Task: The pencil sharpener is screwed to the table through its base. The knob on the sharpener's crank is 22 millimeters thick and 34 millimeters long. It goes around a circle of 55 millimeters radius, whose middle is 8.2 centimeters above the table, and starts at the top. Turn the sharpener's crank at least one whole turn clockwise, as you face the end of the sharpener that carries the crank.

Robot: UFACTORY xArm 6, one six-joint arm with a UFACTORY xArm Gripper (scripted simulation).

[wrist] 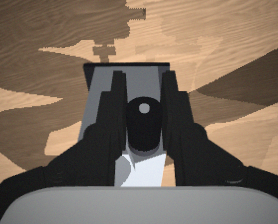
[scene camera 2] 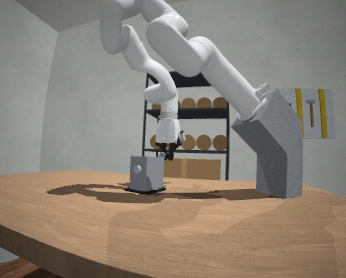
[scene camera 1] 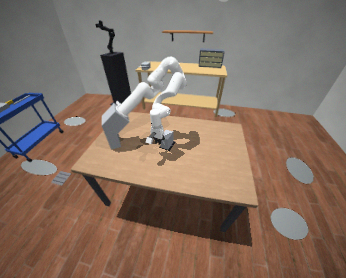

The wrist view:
my gripper: 143, 88
grey pencil sharpener: 143, 78
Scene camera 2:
my gripper: 167, 160
grey pencil sharpener: 146, 174
